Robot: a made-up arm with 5 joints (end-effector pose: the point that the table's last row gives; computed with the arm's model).
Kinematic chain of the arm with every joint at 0, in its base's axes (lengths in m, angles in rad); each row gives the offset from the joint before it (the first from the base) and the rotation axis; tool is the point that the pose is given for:
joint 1: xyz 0 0 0.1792 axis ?
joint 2: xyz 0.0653 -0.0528 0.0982 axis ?
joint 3: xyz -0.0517 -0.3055 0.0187 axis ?
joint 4: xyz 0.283 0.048 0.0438 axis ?
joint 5: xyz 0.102 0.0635 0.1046 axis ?
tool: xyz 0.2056 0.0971 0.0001
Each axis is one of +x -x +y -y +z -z.
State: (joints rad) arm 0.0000 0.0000 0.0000 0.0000 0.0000
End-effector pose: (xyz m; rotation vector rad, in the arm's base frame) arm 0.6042 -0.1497 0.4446 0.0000 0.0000 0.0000
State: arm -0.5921 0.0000 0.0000 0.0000 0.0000
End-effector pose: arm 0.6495 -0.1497 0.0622 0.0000 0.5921 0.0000
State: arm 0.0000 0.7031 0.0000 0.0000 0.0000
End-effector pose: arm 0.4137 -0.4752 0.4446 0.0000 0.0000 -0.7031
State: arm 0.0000 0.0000 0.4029 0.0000 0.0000
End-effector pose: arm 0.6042 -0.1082 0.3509 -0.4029 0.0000 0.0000
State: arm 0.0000 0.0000 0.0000 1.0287 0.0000
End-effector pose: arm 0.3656 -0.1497 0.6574 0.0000 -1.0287 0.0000
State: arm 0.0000 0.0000 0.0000 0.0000 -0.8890
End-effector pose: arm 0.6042 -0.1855 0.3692 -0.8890 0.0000 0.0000
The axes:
joint 1: -y
joint 2: -z
joint 3: -x
joint 4: -y
joint 5: +x

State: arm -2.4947 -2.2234 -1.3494 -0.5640 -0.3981
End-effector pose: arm 0.2574 0.4868 -0.0011 -2.1011 -0.8336 -0.6111
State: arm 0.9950 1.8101 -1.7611 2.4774 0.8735
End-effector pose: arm -0.4023 0.1668 0.0555 0.6207 1.2794 1.1660
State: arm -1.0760 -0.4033 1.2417 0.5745 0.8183
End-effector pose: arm 0.2429 0.1856 -0.1352 0.1558 0.6095 0.9548
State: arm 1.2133 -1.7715 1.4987 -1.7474 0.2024
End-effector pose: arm 0.3001 0.3545 0.6701 -1.2326 -0.9627 -0.7675
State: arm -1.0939 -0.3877 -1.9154 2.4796 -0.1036
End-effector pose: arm 0.3219 -0.5648 0.1211 -0.2179 -0.4707 -1.9542
